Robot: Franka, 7 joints.
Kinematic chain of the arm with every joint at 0, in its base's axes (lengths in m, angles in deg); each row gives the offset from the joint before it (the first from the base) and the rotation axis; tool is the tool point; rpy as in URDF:
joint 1: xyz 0 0 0.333 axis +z
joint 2: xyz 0 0 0 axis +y
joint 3: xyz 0 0 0.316 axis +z
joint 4: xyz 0.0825 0 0 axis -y
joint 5: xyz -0.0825 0 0.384 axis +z
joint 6: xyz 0 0 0 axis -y
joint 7: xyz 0.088 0 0 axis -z
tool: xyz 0 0 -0.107 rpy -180 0 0
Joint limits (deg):
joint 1: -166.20..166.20
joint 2: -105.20..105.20
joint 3: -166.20..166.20
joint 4: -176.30..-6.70
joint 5: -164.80..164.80
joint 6: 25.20..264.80
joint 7: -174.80..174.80
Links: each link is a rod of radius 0.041 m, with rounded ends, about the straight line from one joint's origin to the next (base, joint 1, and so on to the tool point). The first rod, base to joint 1, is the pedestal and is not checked.
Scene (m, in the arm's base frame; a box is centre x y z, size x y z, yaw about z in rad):
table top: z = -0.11
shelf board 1: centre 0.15 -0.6 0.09 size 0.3 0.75 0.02 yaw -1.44
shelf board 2: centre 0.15 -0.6 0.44 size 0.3 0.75 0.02 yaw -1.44
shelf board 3: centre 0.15 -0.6 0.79 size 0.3 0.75 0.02 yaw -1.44
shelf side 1: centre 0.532 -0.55 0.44 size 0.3 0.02 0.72 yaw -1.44
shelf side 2: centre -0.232 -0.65 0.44 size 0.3 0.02 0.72 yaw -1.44
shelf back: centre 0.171 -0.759 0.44 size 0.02 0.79 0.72 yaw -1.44
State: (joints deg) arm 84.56 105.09 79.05 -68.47 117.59 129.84 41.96
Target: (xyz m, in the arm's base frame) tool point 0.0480 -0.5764 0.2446
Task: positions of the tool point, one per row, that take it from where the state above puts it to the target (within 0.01 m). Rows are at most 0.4 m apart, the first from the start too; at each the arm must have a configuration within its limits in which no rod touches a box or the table.
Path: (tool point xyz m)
1: -0.2840 0.7087 0.2252
2: -0.0327 0.7360 0.3254
3: 0.2314 0.6464 0.4437
4: 0.4093 0.4314 0.5890
5: 0.4125 0.1630 0.7277
6: 0.5307 -0.0238 0.4277
7: 0.4152 -0.1867 0.1705
8: 0.1889 -0.3112 0.1115
9: 0.0192 -0.3576 0.2446
10: 0.0417 -0.4693 0.2370
11: 0.0481 -0.5764 0.2446

